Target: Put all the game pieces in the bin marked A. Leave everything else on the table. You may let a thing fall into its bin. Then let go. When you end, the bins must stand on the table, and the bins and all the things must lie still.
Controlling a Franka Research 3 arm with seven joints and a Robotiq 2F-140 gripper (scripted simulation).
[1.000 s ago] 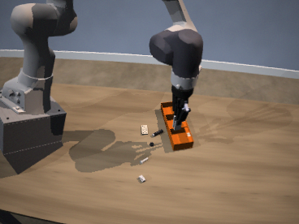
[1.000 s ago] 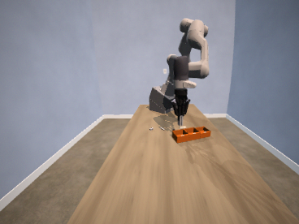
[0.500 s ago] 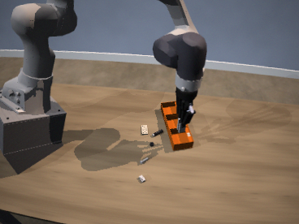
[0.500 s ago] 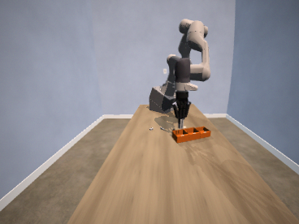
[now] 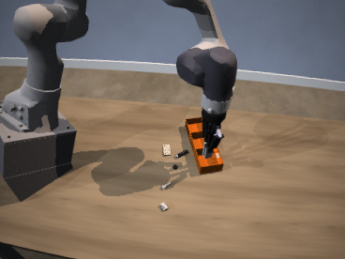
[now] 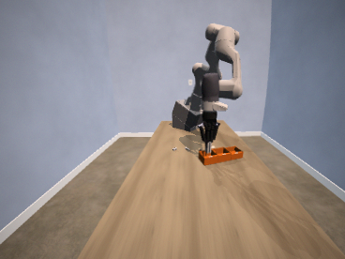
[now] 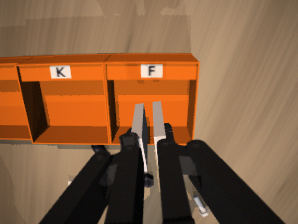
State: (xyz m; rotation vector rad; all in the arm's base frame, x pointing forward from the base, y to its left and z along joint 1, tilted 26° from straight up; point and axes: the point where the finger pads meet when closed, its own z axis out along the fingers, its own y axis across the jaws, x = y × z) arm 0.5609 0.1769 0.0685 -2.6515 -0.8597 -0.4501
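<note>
Now: hand 8 cm to the right of the orange bin, 6 cm above it and 4 cm past it. Round my hand: white domino 16 cm behind, 8 cm below, 1 cm to the left; black nut 10 cm behind, 8 cm below, 6 cm to the right; black cylinder 10 cm behind, 7 cm below, 1 cm to the left.
</note>
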